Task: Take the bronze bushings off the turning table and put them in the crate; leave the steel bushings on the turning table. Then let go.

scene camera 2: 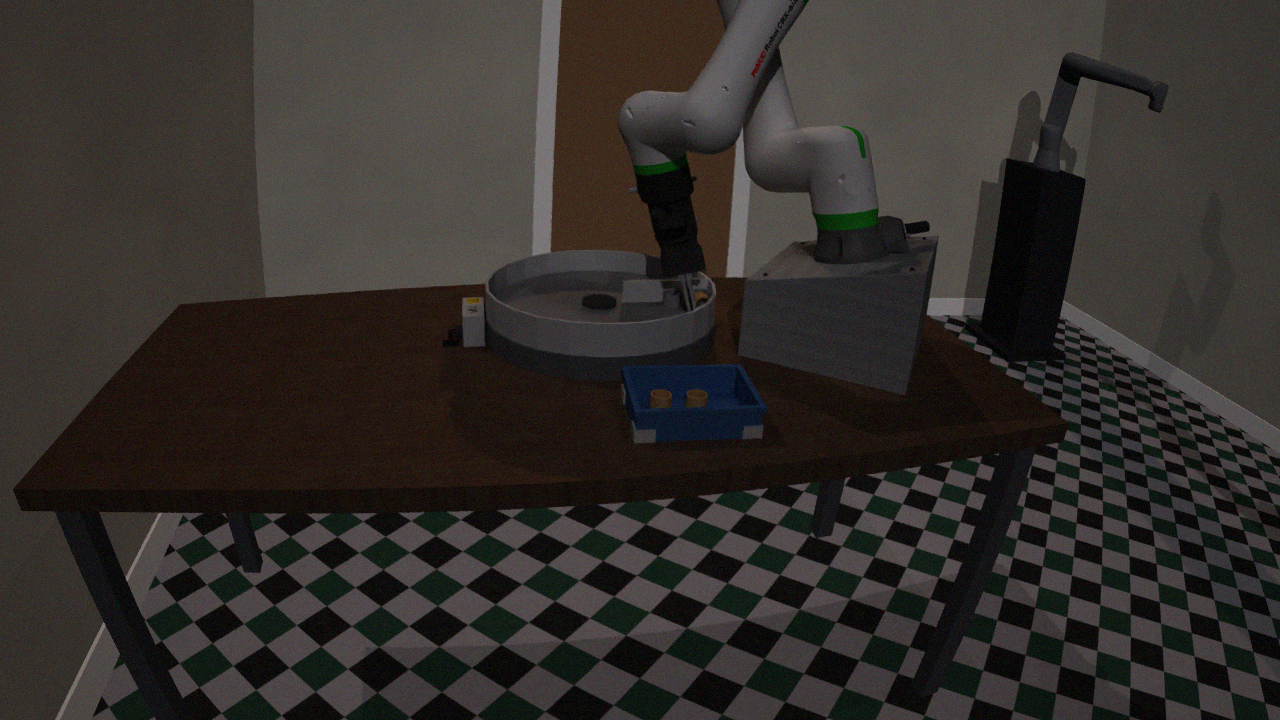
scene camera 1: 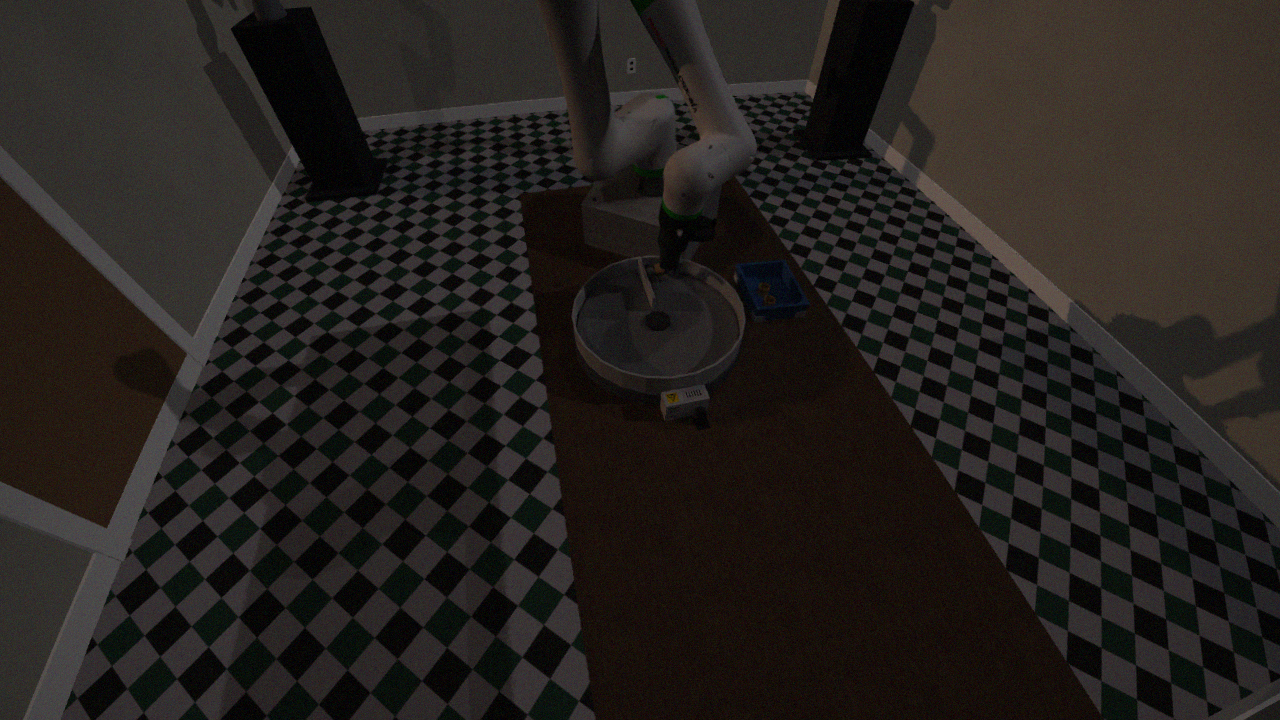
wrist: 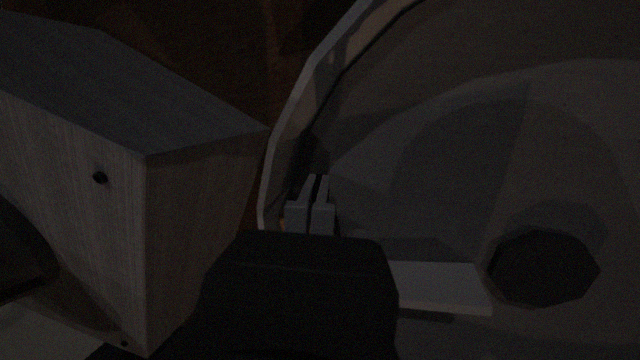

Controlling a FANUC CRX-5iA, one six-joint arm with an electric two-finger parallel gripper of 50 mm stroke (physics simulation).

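Seen in the pictures: gripper, between the fingertips: [scene camera 2: 692,307] [scene camera 1: 673,273] [wrist: 318,187]; arm's base, origin of its link: [scene camera 2: 852,255] [scene camera 1: 655,178].
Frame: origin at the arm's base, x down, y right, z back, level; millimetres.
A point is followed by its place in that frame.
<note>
The turning table [scene camera 1: 626,374] @(x 89, y 192, z -637 mm) [scene camera 2: 599,333] @(x 101, y -127, z -482 mm) is a round grey pan with a raised wall. My gripper [scene camera 1: 668,270] @(x 109, y 7, z -302 mm) [scene camera 2: 690,308] @(x 109, y 7, z -302 mm) [wrist: 318,187] @(x 109, y 7, z -302 mm) is shut and empty, its fingertips down inside the wall on the robot base's side. An orange-brown bronze bushing [scene camera 1: 659,268] @(x 100, y 43, z -287 mm) [scene camera 2: 700,296] @(x 97, y 32, z -282 mm) lies close beside the fingers near the wall; in the wrist view a sliver shows, the rest hidden behind the fingers and gripper body. The blue crate [scene camera 1: 792,311] @(x 156, y -289, z -453 mm) [scene camera 2: 702,424] @(x 156, y -329, z -361 mm) holds two bronze bushings, one [scene camera 1: 763,287] @(x 167, y -252, z -338 mm) [scene camera 2: 660,399] @(x 152, y -257, z -407 mm) beside the other [scene camera 1: 768,300] [scene camera 2: 696,398]. I cannot make out a steel bushing in the dim light.
A pale baffle plate [scene camera 1: 646,286] @(x 100, y 92, z -353 mm) [scene camera 2: 642,291] @(x 105, y 83, z -378 mm) [wrist: 437,286] @(x 99, y 82, z -386 mm) stands in the pan beside the gripper, near the dark hub [scene camera 1: 657,320] @(x 120, y 84, z -459 mm) [scene camera 2: 598,301] @(x 120, y 73, z -460 mm) [wrist: 544,269] @(x 120, y 78, z -458 mm). The grey robot pedestal [scene camera 1: 617,230] @(x 96, y 130, z -102 mm) [scene camera 2: 827,322] @(x 83, y -132, z -98 mm) [wrist: 100,125] @(x 41, y -65, z -192 mm) is close behind. A small white box [scene camera 1: 685,403] @(x 124, y 75, z -711 mm) [scene camera 2: 472,324] @(x 139, y 20, z -690 mm) stands against the pan's far side.
</note>
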